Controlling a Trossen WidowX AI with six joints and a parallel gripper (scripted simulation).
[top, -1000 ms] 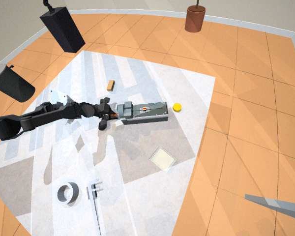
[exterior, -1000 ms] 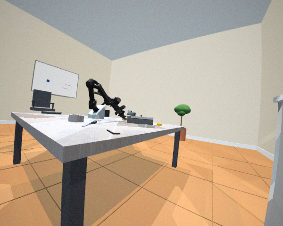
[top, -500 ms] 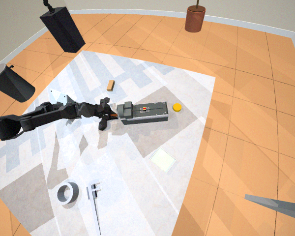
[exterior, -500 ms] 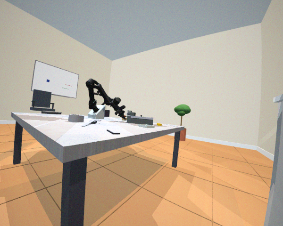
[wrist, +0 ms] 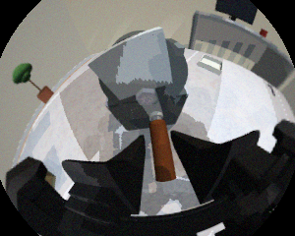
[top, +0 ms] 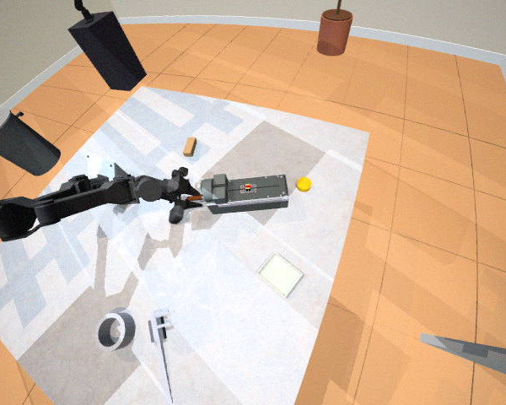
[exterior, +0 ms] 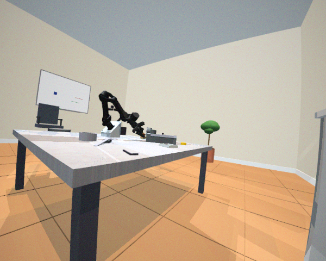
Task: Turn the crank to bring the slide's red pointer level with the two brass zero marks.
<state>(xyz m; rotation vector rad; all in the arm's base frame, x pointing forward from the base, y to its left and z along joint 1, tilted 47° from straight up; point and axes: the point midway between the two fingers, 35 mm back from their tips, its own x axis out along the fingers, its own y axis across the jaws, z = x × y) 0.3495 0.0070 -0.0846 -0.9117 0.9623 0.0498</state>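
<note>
Right now my gripper tip is 20 mm below the orange-brown crank handle, 20 mm past it and 10 mm to the left of it. The rest, counted from my gripper tip: tan block (220 mm to the left, 190 mm behind, 20 mm below); then pale square tile (320 mm ahead, 140 mm to the right, 30 mm below); then red pointer (150 mm ahead, 70 mm to the left, 50 mm above).
</note>
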